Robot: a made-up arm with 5 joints.
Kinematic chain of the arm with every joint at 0, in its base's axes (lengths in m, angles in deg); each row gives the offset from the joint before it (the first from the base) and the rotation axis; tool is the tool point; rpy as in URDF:
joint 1: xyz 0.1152 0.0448 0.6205 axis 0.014 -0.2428 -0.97
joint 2: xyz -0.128 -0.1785 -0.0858 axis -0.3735 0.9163 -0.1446
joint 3: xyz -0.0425 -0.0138 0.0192 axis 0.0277 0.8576 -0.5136
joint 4: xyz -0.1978 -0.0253 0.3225 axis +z
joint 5: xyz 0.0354 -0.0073 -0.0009 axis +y
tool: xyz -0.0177 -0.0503 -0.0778 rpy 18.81 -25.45 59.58
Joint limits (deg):
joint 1: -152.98..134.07
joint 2: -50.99..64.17
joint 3: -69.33..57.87
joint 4: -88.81..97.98
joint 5: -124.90..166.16
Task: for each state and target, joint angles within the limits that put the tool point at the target. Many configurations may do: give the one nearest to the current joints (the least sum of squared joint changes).
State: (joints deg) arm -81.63 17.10 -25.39 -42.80 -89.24
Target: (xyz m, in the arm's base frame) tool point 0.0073 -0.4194 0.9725
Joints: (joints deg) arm -32.95 19.76 -22.30 -83.06 -124.90
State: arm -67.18 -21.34 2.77 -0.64 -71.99
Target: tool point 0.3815 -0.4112 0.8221
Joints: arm -72.14 -17.12 -2.29 -33.44 -104.32
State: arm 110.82 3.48 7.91 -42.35 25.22
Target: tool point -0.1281 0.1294 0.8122
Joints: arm 88.18 22.04 52.25 -24.85 3.36
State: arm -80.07 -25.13 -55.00 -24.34 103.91
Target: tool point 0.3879 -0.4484 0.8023
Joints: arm -81.41 3.31 -27.40 -10.84 53.73
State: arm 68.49 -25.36 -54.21 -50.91 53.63
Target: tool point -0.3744 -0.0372 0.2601
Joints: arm 46.39 -31.99 -69.33 -28.03 8.17
